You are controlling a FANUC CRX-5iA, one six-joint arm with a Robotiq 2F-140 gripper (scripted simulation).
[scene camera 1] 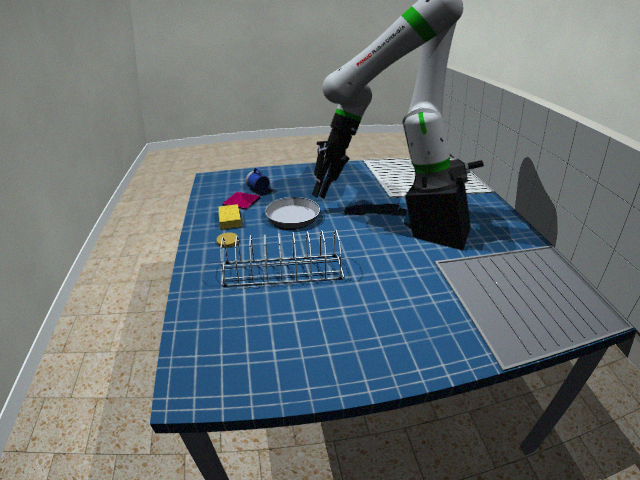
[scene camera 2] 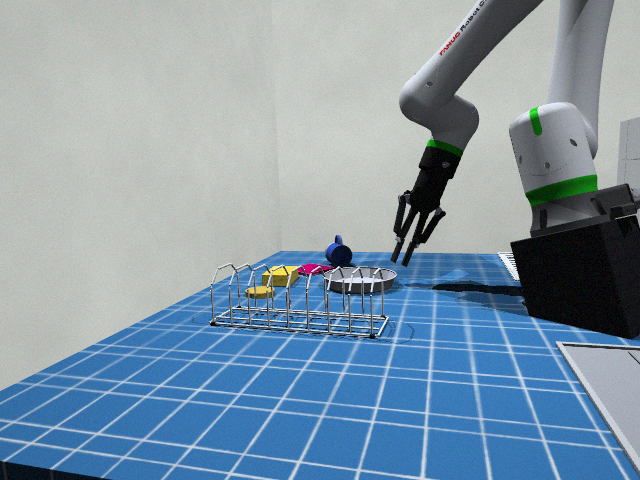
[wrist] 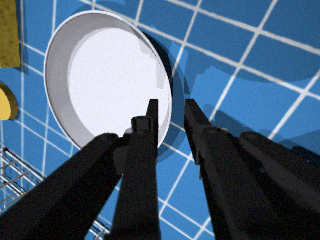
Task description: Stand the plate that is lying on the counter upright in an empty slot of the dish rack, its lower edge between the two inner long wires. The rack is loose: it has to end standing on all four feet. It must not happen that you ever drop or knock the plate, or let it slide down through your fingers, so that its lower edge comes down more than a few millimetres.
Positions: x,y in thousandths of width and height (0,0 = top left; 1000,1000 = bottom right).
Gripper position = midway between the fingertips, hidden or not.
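My gripper's there at (scene camera 2: 623,549), and I can see it at (scene camera 1: 498,409) too. The wrist view has the gripper as well, at (wrist: 536,473).
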